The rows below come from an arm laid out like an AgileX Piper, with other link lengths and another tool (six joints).
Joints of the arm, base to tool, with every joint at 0 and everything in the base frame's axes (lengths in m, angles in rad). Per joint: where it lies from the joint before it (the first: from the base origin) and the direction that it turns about. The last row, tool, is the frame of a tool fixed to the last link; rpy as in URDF.
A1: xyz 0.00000 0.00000 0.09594 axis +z
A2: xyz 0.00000 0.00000 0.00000 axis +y
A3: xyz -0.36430 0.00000 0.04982 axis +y
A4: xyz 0.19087 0.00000 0.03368 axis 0.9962 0 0.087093
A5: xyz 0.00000 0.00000 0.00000 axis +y
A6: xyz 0.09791 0.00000 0.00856 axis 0.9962 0 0.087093
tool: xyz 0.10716 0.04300 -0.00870 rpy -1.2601 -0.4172 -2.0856
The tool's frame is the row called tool.
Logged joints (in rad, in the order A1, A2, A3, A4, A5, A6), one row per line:
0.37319 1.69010 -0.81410 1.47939 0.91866 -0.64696
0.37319 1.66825 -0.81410 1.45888 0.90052 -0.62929
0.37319 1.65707 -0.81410 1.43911 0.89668 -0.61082
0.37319 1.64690 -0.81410 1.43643 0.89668 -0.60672
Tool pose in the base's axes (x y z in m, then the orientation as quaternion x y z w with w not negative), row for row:
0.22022 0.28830 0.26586 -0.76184 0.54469 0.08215 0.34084
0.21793 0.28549 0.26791 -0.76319 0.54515 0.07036 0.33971
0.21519 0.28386 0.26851 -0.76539 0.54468 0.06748 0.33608
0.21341 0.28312 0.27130 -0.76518 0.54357 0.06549 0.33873
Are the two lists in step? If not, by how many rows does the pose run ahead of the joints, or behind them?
They are in step.
